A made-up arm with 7 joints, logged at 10 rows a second.
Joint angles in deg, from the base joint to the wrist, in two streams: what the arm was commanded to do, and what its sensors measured. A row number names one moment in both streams.
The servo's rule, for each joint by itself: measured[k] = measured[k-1] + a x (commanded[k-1-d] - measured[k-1]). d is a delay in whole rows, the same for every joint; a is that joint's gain. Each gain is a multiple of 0.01, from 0.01 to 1. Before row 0 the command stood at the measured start. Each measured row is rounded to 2 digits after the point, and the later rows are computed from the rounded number. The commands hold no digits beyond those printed.
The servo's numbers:
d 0
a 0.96 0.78 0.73 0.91 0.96 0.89 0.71
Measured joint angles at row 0: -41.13 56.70 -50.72 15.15 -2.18 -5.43 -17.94
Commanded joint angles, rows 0 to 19: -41.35 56.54 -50.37 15.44 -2.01 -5.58 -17.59; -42.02 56.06 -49.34 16.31 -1.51 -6.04 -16.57; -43.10 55.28 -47.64 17.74 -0.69 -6.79 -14.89; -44.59 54.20 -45.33 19.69 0.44 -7.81 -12.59; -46.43 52.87 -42.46 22.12 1.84 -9.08 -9.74; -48.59 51.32 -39.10 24.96 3.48 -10.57 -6.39; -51.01 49.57 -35.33 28.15 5.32 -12.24 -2.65; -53.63 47.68 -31.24 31.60 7.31 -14.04 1.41; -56.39 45.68 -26.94 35.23 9.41 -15.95 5.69; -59.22 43.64 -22.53 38.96 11.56 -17.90 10.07; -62.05 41.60 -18.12 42.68 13.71 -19.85 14.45; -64.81 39.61 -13.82 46.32 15.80 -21.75 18.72; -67.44 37.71 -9.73 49.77 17.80 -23.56 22.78; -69.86 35.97 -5.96 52.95 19.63 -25.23 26.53; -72.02 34.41 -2.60 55.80 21.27 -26.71 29.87; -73.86 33.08 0.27 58.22 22.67 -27.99 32.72; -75.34 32.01 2.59 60.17 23.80 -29.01 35.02; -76.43 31.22 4.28 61.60 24.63 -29.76 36.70; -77.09 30.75 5.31 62.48 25.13 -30.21 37.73; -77.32 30.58 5.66 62.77 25.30 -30.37 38.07
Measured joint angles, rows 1 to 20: -41.34 56.58 -50.46 15.41 -2.02 -5.56 -17.69; -41.99 56.17 -49.64 16.23 -1.53 -5.99 -16.89; -43.06 55.48 -48.18 17.60 -0.72 -6.70 -15.47; -44.53 54.48 -46.10 19.50 0.39 -7.69 -13.43; -46.35 53.22 -43.44 21.88 1.78 -8.93 -10.81; -48.50 51.74 -40.27 24.68 3.41 -10.39 -7.67; -50.91 50.05 -36.66 27.84 5.24 -12.04 -4.11; -53.52 48.20 -32.70 31.26 7.23 -13.82 -0.19; -56.28 46.23 -28.50 34.87 9.32 -15.72 3.98; -59.10 44.21 -24.14 38.59 11.47 -17.66 8.30; -61.93 42.17 -19.75 42.31 13.62 -19.61 12.67; -64.69 40.17 -15.42 45.96 15.71 -21.51 16.97; -67.33 38.25 -11.27 49.43 17.72 -23.33 21.10; -69.76 36.47 -7.39 52.63 19.55 -25.02 24.96; -71.93 34.86 -3.89 55.51 21.20 -26.52 28.45; -73.78 33.47 -0.85 57.98 22.61 -27.83 31.48; -75.28 32.33 1.66 59.97 23.75 -28.88 33.99; -76.38 31.46 3.57 61.45 24.59 -29.66 35.91; -77.06 30.91 4.84 62.39 25.11 -30.15 37.20; -77.31 30.65 5.44 62.74 25.29 -30.35 37.82
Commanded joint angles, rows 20 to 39: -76.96 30.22 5.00 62.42 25.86 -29.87 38.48; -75.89 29.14 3.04 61.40 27.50 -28.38 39.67; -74.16 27.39 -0.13 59.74 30.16 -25.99 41.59; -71.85 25.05 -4.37 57.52 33.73 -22.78 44.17; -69.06 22.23 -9.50 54.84 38.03 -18.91 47.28; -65.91 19.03 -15.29 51.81 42.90 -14.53 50.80; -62.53 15.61 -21.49 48.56 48.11 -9.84 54.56; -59.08 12.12 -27.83 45.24 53.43 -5.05 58.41; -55.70 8.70 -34.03 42.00 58.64 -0.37 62.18; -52.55 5.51 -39.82 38.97 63.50 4.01 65.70; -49.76 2.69 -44.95 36.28 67.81 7.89 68.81; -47.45 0.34 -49.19 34.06 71.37 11.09 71.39; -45.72 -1.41 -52.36 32.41 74.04 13.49 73.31; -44.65 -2.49 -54.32 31.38 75.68 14.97 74.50; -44.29 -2.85 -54.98 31.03 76.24 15.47 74.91; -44.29 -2.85 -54.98 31.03 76.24 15.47 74.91; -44.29 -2.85 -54.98 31.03 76.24 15.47 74.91; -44.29 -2.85 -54.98 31.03 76.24 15.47 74.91; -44.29 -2.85 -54.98 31.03 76.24 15.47 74.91; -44.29 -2.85 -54.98 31.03 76.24 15.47 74.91
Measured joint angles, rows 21 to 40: -76.97 30.31 5.12 62.45 25.84 -29.92 38.29; -75.93 29.40 3.60 61.49 27.43 -28.55 39.27; -74.23 27.83 0.88 59.90 30.05 -26.27 40.92; -71.95 25.66 -2.95 57.73 33.58 -23.16 43.23; -69.18 22.98 -7.73 55.10 37.85 -19.38 46.11; -66.04 19.90 -13.25 52.11 42.70 -15.06 49.44; -62.67 16.55 -19.27 48.88 47.89 -10.41 53.08; -59.22 13.09 -25.52 45.57 53.21 -5.64 56.86; -55.84 9.67 -31.73 42.32 58.42 -0.95 60.64; -52.68 6.43 -37.64 39.27 63.30 3.46 64.23; -49.88 3.51 -42.98 36.55 67.63 7.40 67.48; -47.55 1.04 -47.51 34.28 71.22 10.68 70.26; -45.79 -0.87 -51.05 32.58 73.93 13.18 72.43; -44.70 -2.13 -53.44 31.49 75.61 14.77 73.90; -44.31 -2.69 -54.56 31.07 76.21 15.39 74.62; -44.29 -2.81 -54.87 31.03 76.24 15.46 74.83; -44.29 -2.84 -54.95 31.03 76.24 15.47 74.89; -44.29 -2.85 -54.97 31.03 76.24 15.47 74.90; -44.29 -2.85 -54.98 31.03 76.24 15.47 74.91; -44.29 -2.85 -54.98 31.03 76.24 15.47 74.91
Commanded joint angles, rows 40 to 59: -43.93 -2.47 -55.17 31.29 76.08 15.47 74.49; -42.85 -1.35 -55.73 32.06 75.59 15.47 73.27; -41.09 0.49 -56.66 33.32 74.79 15.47 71.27; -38.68 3.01 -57.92 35.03 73.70 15.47 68.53; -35.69 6.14 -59.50 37.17 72.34 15.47 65.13; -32.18 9.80 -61.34 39.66 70.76 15.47 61.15; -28.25 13.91 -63.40 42.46 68.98 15.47 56.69; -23.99 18.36 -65.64 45.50 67.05 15.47 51.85; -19.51 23.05 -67.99 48.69 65.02 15.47 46.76; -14.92 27.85 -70.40 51.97 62.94 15.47 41.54; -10.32 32.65 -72.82 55.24 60.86 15.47 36.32; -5.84 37.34 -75.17 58.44 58.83 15.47 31.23; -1.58 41.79 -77.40 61.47 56.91 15.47 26.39; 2.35 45.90 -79.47 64.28 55.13 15.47 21.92; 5.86 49.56 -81.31 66.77 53.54 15.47 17.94; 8.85 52.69 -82.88 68.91 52.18 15.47 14.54; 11.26 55.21 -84.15 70.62 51.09 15.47 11.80; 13.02 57.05 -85.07 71.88 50.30 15.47 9.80; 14.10 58.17 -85.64 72.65 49.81 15.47 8.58; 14.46 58.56 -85.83 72.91 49.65 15.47 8.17
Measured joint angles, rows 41 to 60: -43.94 -2.55 -55.12 31.27 76.09 15.47 74.61; -42.89 -1.61 -55.57 31.99 75.61 15.47 73.66; -41.16 0.03 -56.37 33.20 74.82 15.47 71.96; -38.78 2.35 -57.50 34.87 73.74 15.47 69.52; -35.81 5.31 -58.96 36.96 72.40 15.47 66.40; -32.33 8.81 -60.70 39.42 70.83 15.47 62.67; -28.41 12.79 -62.67 42.19 69.05 15.47 58.42; -24.17 17.13 -64.84 45.20 67.13 15.47 53.76; -19.70 21.75 -67.14 48.38 65.10 15.47 48.79; -15.11 26.51 -69.52 51.65 63.03 15.47 43.64; -10.51 31.30 -71.93 54.92 60.95 15.47 38.44; -6.03 36.01 -74.30 58.12 58.91 15.47 33.32; -1.76 40.52 -76.56 61.17 56.99 15.47 28.40; 2.19 44.72 -78.68 64.00 55.20 15.47 23.80; 5.71 48.50 -80.60 66.52 53.61 15.47 19.64; 8.72 51.77 -82.26 68.69 52.24 15.47 16.02; 11.16 54.45 -83.64 70.45 51.14 15.47 13.02; 12.95 56.48 -84.68 71.75 50.33 15.47 10.73; 14.05 57.80 -85.38 72.57 49.83 15.47 9.20; 14.44 58.39 -85.71 72.88 49.66 15.47 8.47
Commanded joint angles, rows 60 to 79: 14.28 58.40 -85.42 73.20 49.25 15.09 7.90; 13.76 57.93 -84.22 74.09 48.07 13.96 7.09; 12.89 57.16 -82.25 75.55 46.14 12.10 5.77; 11.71 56.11 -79.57 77.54 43.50 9.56 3.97; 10.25 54.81 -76.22 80.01 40.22 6.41 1.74; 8.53 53.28 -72.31 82.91 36.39 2.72 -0.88; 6.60 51.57 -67.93 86.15 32.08 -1.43 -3.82; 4.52 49.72 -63.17 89.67 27.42 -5.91 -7.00; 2.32 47.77 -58.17 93.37 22.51 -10.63 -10.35; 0.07 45.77 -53.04 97.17 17.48 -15.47 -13.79; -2.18 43.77 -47.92 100.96 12.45 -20.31 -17.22; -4.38 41.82 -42.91 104.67 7.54 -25.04 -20.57; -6.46 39.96 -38.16 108.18 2.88 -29.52 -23.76; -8.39 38.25 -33.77 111.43 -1.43 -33.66 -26.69; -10.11 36.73 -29.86 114.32 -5.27 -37.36 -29.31; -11.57 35.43 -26.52 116.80 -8.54 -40.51 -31.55; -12.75 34.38 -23.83 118.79 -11.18 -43.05 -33.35; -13.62 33.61 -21.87 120.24 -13.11 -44.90 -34.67; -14.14 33.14 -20.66 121.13 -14.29 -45.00 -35.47; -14.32 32.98 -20.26 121.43 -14.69 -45.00 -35.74
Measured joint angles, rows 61 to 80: 14.29 58.40 -85.50 73.17 49.27 15.13 8.07; 13.78 58.03 -84.57 74.01 48.12 14.09 7.37; 12.93 57.35 -82.88 75.41 46.22 12.32 6.23; 11.76 56.38 -80.46 77.35 43.61 9.86 4.63; 10.31 55.16 -77.36 79.77 40.36 6.79 2.58; 8.60 53.69 -73.67 82.63 36.55 3.17 0.12; 6.68 52.04 -69.48 85.83 32.26 -0.92 -2.68; 4.61 50.23 -64.87 89.32 27.61 -5.36 -5.75; 2.41 48.31 -59.98 93.01 22.71 -10.05 -9.02; 0.16 46.33 -54.91 96.80 17.69 -14.87 -12.41; -2.09 44.33 -49.81 100.59 12.66 -19.71 -15.83; -4.29 42.37 -44.77 104.30 7.74 -24.45 -19.20; -6.37 40.49 -39.94 107.83 3.07 -28.96 -22.44; -8.31 38.74 -35.44 111.11 -1.25 -33.14 -25.46; -10.04 37.17 -31.37 114.03 -5.11 -36.90 -28.19; -11.51 35.81 -27.83 116.55 -8.40 -40.11 -30.58; -12.70 34.69 -24.91 118.59 -11.07 -42.73 -32.55; -13.58 33.85 -22.69 120.09 -13.03 -44.66 -34.06; -14.12 33.30 -21.21 121.04 -14.24 -44.96 -35.06; -14.31 33.05 -20.52 121.39 -14.67 -45.00 -35.54
